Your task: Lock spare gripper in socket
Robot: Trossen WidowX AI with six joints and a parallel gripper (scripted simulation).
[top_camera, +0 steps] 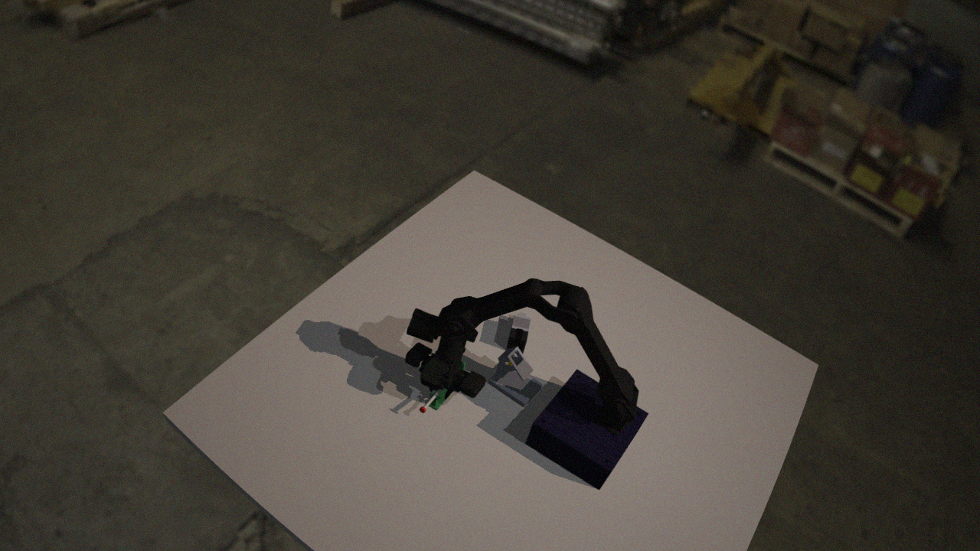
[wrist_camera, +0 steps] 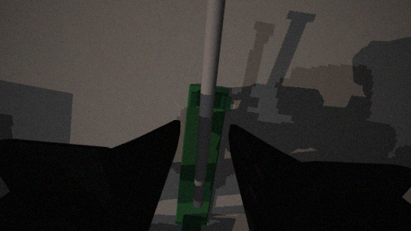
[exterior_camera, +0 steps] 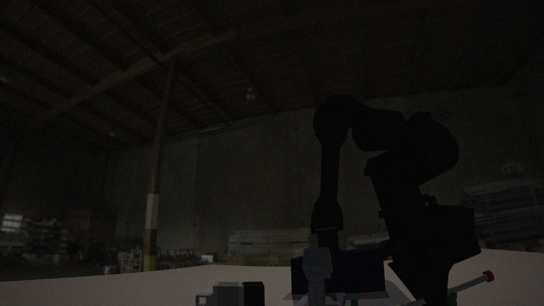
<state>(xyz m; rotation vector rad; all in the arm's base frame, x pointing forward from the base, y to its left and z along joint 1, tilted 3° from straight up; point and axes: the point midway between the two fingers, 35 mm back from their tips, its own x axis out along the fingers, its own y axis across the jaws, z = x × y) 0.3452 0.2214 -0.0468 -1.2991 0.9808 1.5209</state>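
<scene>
Now: the green stand 1 cm ahead of my gripper tip and 4 cm to the right of it. The rest, counted from my gripper tip: grey mount (7 cm behind, 17 cm to the right, 3 cm above); then spare gripper (2 cm ahead, 30 cm to the right, 1 cm above).
</scene>
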